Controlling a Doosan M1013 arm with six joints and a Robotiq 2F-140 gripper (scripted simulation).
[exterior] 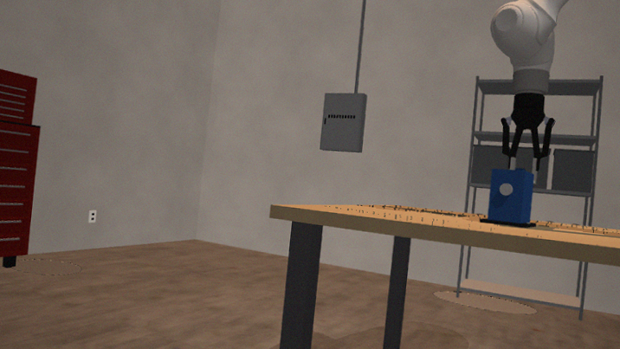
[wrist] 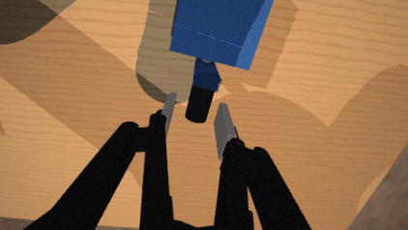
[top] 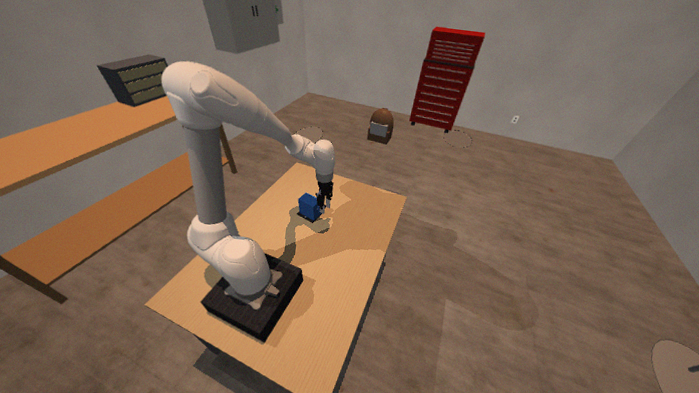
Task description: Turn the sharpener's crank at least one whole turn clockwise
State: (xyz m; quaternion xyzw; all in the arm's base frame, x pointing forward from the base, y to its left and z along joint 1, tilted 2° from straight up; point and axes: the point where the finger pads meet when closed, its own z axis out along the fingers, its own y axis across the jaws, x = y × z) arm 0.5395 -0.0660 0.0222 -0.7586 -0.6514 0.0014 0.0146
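Now: the sharpener crank 20 mm to the left of my hand and 10 mm below it.
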